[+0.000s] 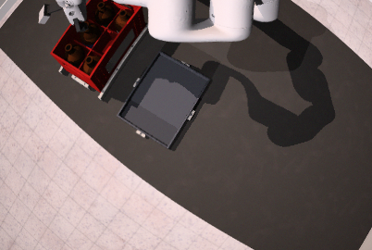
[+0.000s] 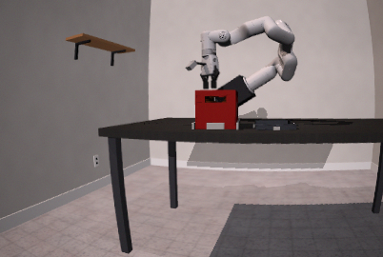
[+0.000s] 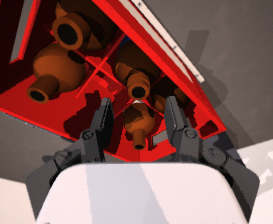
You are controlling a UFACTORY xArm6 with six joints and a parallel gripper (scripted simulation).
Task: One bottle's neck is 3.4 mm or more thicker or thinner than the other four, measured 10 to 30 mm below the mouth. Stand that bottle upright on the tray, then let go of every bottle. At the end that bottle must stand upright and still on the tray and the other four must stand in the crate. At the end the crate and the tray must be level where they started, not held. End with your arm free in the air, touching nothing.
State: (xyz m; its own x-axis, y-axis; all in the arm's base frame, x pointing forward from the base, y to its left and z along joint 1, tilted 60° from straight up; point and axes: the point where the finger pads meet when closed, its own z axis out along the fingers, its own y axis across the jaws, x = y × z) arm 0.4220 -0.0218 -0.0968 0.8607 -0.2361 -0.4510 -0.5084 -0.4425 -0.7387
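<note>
Right now the red crate is 1 cm behind my hand, 4 cm to the left of it and 12 cm below it. From my hand the other things lie so: dark flat tray: 3 cm behind, 33 cm to the left, 19 cm below.
</note>
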